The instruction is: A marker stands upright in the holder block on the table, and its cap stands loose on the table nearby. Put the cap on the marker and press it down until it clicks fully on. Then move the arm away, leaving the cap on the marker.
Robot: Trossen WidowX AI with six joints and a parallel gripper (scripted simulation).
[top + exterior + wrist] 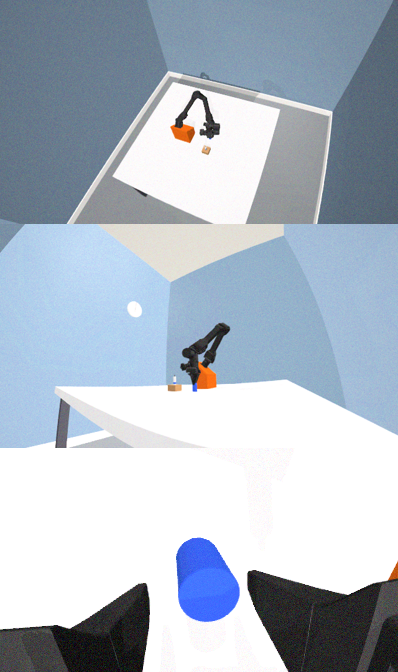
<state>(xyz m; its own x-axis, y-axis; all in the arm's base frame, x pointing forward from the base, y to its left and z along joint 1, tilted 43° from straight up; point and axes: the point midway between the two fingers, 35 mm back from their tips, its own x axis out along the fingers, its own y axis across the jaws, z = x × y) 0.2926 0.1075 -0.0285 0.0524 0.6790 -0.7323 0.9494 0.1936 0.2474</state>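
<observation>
The blue cap lies 20 mm below my gripper tip. Also, from my gripper tip: tan holder block (150 mm to the right, 20 mm below).
</observation>
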